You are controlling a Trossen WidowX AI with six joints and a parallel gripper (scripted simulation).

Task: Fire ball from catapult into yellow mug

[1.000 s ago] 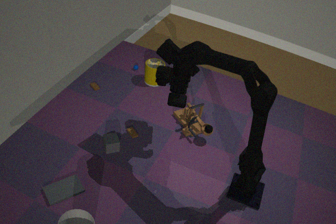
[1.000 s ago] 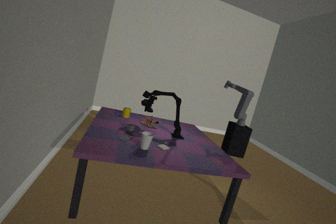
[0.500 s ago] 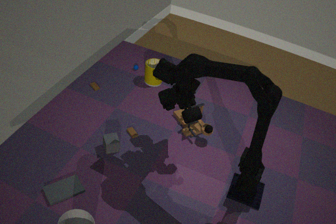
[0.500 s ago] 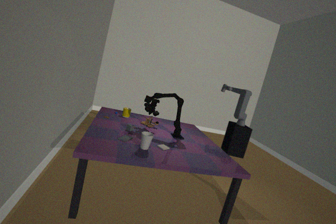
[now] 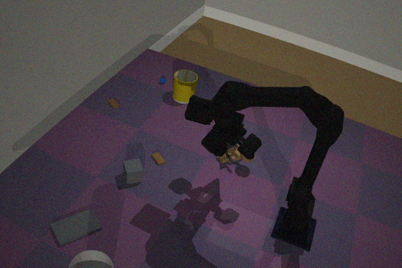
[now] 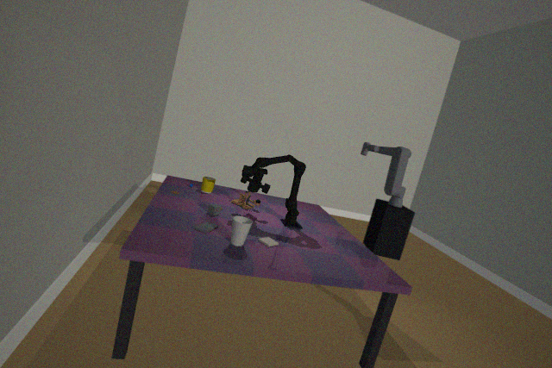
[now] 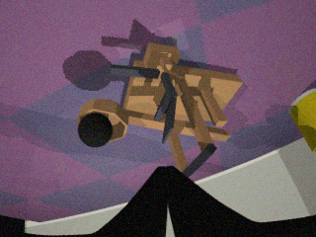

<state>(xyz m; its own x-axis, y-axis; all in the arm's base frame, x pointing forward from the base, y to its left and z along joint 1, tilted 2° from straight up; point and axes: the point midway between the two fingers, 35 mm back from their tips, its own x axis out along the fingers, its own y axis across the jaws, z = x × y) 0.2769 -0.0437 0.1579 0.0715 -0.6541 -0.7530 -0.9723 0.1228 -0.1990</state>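
The black ball lies 7 cm below my gripper tip, 5 cm behind it and 4 cm to the right of it. From my gripper tip the other things lie so: grey cube (23 cm to the left, 19 cm ahead, 11 cm below); wooden catapult (8 cm below, 5 cm to the right, 1 cm ahead); yellow mug (32 cm ahead, 21 cm to the right, 10 cm below).
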